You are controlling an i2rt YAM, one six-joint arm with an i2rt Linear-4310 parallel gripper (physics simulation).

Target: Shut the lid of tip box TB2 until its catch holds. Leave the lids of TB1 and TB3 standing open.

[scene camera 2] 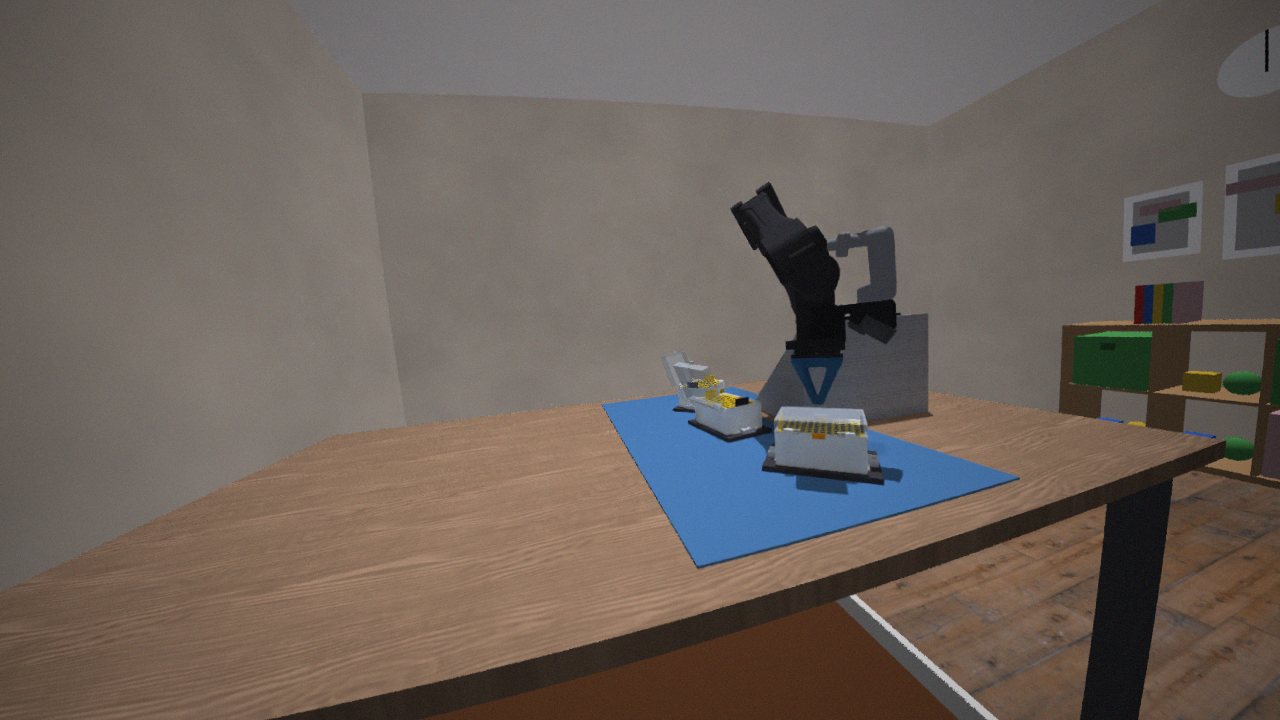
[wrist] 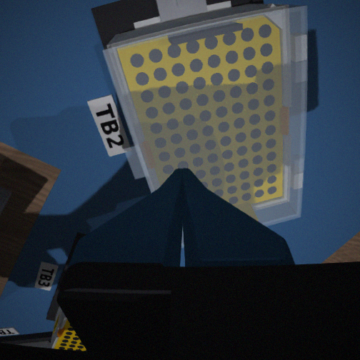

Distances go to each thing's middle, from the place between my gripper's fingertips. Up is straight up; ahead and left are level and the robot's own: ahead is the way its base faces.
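Labels:
Relative to the label (wrist: 103,109), my hand is 3 cm past it, 3 cm to the left of it and 9 cm above it.

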